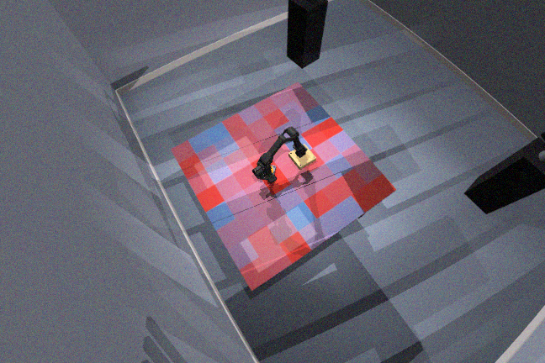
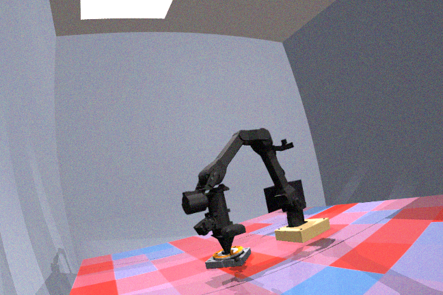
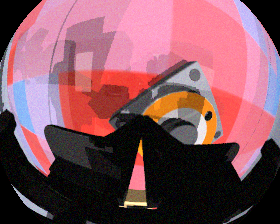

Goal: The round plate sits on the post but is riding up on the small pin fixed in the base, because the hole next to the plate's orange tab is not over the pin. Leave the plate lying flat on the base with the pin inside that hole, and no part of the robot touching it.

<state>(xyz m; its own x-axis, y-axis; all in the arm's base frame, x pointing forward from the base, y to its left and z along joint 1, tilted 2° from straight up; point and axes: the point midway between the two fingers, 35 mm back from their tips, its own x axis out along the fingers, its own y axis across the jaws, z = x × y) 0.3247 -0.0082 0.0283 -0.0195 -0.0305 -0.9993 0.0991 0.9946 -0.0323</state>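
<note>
Right now the round plate is 2 cm to the right of my gripper tip, 2 cm behind it and 1 cm below it. Round my gripper tip: dark square base 4 cm to the right, 3 cm behind, 2 cm below.
</note>
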